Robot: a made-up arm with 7 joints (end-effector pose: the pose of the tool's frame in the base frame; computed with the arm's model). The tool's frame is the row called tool. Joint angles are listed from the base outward.
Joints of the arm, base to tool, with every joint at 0 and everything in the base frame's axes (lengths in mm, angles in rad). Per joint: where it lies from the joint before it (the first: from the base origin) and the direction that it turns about. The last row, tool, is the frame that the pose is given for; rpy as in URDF.
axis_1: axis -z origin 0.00 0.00 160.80
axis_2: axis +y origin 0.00 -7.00 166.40
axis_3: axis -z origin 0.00 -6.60 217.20
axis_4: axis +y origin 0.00 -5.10 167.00
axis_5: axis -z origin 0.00 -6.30 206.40
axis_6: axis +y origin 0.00 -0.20 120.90
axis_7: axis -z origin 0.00 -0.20 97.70
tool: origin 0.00 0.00 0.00 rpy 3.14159 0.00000 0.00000
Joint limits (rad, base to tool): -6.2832..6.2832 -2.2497..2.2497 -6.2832..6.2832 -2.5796..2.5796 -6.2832..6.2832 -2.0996..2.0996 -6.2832..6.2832
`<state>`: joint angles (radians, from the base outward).
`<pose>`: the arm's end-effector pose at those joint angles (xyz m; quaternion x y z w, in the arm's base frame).
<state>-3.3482 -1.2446 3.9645 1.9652 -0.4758 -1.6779 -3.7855</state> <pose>0.4276 -0.1795 0.2661 -0.1861 -0.8266 -0.0756 0.5258</pose>
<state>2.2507 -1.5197 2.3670 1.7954 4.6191 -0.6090 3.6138</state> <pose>0.0027 0.3893 0.0125 -0.0345 0.1130 -0.0654 0.9908</pose>
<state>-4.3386 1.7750 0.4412 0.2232 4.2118 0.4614 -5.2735</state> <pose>-0.2965 -0.7014 0.0915 -0.5309 0.2184 0.3238 0.7521</pose>
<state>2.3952 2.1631 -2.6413 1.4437 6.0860 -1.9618 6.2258</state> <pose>-0.3051 -0.4796 0.2327 -0.2167 0.0058 -0.8119 0.5421</pose>
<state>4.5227 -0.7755 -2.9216 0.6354 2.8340 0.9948 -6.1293</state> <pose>0.0617 -0.6233 0.7476 -0.7043 -0.6771 -0.1813 0.1119</pose>
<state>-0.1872 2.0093 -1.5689 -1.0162 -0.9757 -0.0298 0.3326</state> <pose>0.6042 -0.2678 0.0574 -0.5515 -0.2769 0.1627 0.7699</pose>
